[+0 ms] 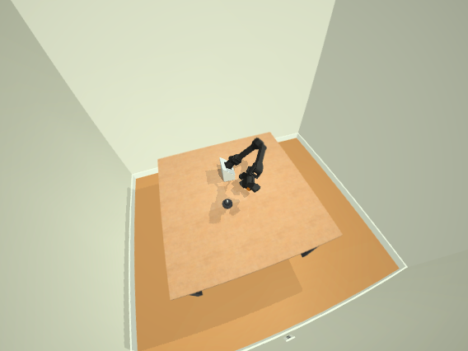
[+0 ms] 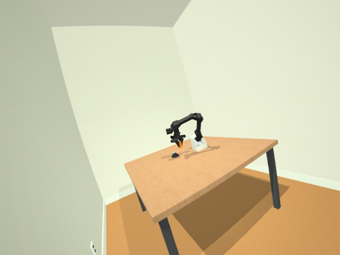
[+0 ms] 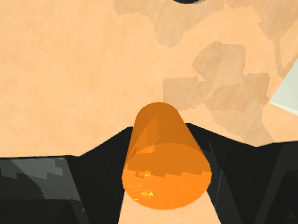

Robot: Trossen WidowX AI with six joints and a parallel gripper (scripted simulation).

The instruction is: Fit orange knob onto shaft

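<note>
Right now the pedestal is 180 mm to the right of my gripper tip and 110 mm below it. The rest, counted from my gripper tip: orange knob (30 mm above).
</note>
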